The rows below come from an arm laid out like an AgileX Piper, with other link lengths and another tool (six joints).
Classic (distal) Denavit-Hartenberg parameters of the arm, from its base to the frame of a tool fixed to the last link. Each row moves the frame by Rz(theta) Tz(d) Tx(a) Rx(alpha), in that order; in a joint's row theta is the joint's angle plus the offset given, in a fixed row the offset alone. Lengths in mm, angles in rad.
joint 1: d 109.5, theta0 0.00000, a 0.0, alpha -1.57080
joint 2: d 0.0, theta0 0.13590, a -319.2, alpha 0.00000
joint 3: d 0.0, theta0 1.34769, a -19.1, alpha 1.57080
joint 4: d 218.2, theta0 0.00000, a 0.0, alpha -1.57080
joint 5: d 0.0, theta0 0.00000, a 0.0, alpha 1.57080
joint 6: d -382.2, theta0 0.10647, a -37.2, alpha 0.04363
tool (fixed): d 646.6, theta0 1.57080, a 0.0, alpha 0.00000
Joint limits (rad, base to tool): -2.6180..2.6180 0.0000..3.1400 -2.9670..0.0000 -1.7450..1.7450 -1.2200..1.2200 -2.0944..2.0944
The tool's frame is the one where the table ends.
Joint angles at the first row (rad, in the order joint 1, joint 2, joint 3, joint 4, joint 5, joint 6):
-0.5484, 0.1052, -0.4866, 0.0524, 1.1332, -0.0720
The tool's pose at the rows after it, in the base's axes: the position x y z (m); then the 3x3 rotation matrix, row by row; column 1 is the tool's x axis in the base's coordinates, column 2 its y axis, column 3 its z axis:
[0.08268 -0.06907 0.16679], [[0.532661 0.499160 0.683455], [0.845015 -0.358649 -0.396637], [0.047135 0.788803 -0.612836]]
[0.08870 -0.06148 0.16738], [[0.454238 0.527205 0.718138], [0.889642 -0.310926 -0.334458], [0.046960 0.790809 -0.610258]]
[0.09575 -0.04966 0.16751], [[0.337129 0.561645 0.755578], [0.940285 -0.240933 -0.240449], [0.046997 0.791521 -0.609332]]
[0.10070 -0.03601 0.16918], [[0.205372 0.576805 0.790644], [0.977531 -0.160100 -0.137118], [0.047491 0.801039 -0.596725]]
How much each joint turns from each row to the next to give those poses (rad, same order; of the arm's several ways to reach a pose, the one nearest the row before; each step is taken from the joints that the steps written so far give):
0.0176, -0.0066, 0.0000, 0.0000, -0.0002, 0.0000
0.0905, -0.0014, 0.0000, -0.0003, -0.0020, 0.0000
0.1277, -0.0011, 0.0000, 0.0000, 0.0000, 0.0000
0.1365, -0.0158, 0.0000, 0.0000, 0.0000, 0.0000

